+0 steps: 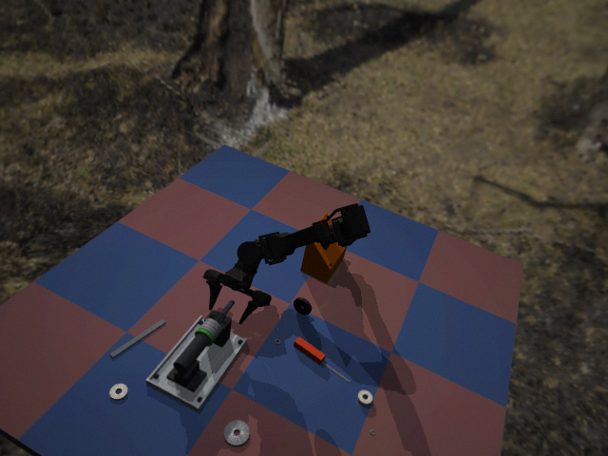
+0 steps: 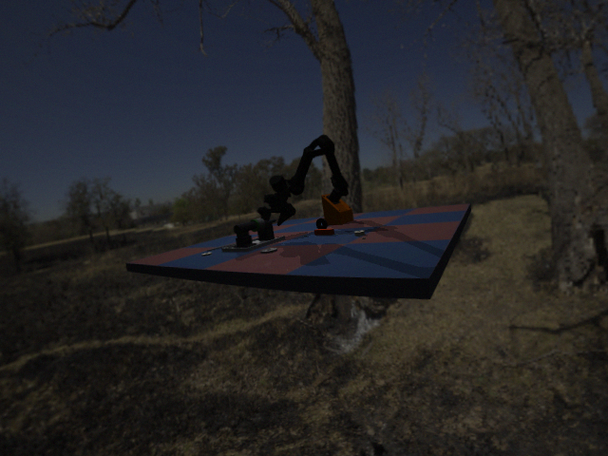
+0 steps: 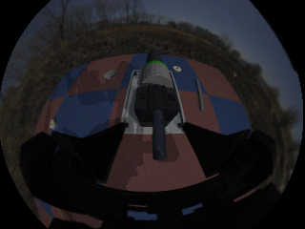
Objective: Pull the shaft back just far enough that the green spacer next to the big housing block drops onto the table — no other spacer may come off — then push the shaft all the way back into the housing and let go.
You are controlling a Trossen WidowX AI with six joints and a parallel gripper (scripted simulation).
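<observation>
The dark shaft is 4 cm ahead of my gripper tip and 2 cm above it. The rest, counted from my gripper tip: grey bar (13 cm ahead, 17 cm to the right, 6 cm below); then green spacer (9 cm ahead, 2 cm above); then black wheel (17 cm behind, 16 cm to the left, 3 cm below).
</observation>
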